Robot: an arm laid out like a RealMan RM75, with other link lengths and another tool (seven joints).
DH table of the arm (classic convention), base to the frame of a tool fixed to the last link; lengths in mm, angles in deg. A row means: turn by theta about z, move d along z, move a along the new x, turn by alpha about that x. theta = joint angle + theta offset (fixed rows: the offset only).
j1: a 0  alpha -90  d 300.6  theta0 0
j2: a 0  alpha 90  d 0  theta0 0
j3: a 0  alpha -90  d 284.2  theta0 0
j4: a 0  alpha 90  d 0  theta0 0
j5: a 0  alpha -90  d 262.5  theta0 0
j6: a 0  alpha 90  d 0  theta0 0
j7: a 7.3  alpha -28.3  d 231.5  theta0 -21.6
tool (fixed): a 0  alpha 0  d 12.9  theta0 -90
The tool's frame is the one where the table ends.
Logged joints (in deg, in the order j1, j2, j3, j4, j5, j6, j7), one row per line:
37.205 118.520 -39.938 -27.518 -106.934 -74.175 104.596
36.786 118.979 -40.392 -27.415 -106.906 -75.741 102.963
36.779 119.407 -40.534 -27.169 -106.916 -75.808 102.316
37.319 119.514 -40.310 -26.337 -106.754 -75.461 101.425
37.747 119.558 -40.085 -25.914 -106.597 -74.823 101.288
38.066 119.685 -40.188 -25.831 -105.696 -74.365 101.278
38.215 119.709 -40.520 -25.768 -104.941 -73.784 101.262
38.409 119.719 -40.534 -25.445 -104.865 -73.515 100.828
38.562 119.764 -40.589 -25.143 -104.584 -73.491 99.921
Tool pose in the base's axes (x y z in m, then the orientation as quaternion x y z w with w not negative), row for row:
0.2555 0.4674 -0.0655 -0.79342 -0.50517 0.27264 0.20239
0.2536 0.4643 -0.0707 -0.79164 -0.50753 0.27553 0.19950
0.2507 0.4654 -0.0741 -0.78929 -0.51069 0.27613 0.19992
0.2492 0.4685 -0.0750 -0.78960 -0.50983 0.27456 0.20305
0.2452 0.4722 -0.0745 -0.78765 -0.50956 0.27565 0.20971
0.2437 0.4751 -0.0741 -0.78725 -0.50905 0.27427 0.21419
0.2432 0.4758 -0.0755 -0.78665 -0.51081 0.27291 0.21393
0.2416 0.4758 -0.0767 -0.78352 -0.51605 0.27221 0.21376
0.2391 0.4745 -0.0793 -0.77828 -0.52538 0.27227 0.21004
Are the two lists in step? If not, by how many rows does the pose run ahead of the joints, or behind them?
The pose runs 1 row ahead of the joints: the pose in row i belongs to the joints in row i + 1.
